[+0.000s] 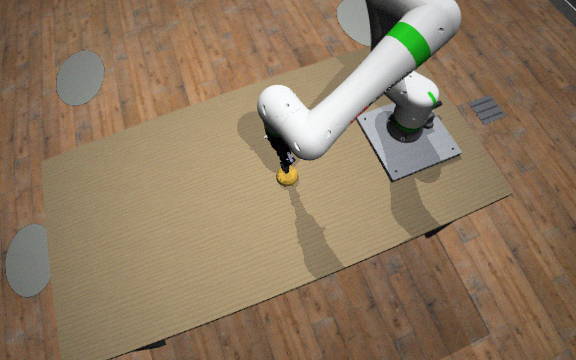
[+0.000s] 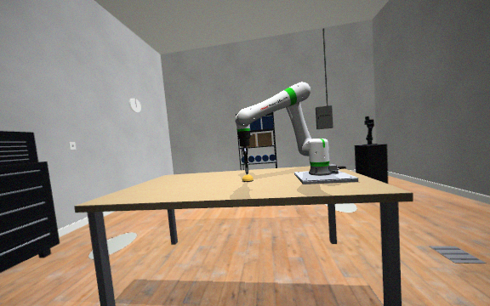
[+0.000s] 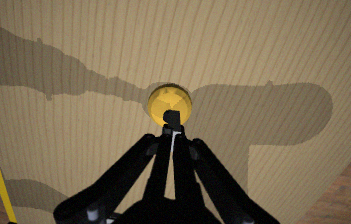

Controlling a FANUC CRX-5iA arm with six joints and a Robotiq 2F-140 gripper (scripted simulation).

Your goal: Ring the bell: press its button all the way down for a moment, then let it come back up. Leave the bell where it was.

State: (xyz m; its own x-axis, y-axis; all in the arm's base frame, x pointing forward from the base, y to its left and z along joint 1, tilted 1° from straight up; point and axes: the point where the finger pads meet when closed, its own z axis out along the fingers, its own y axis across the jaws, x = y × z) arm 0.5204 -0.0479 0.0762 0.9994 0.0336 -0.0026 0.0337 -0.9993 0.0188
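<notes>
The black button lies 1 cm to the left of my hand and 4 cm below it. Also, from my hand: small yellow bell (1 cm to the left, 6 cm below).
</notes>
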